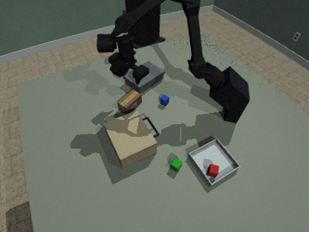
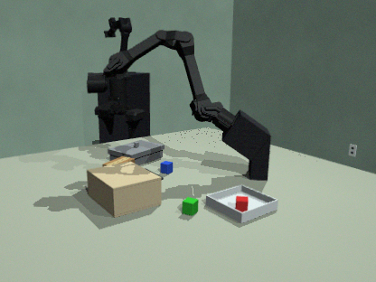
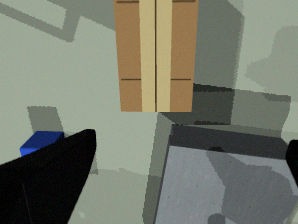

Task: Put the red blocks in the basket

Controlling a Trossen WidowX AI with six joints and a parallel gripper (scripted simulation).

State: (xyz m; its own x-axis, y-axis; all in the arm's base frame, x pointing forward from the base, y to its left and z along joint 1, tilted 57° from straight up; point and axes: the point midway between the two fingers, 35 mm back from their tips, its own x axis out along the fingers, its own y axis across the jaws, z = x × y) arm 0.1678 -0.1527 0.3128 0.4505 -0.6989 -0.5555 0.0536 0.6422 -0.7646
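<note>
Right now my hand is 13 cm above the brown box, 3 cm short of it and 2 cm to the right of it. Also, from my hand: blue block: 15 cm below, 14 cm to the left, 8 cm behind; then knobbed lid: 16 cm behind, 12 cm below, 4 cm to the right; then tan drawer cabinet: 20 cm ahead, 15 cm to the left, 13 cm below.
</note>
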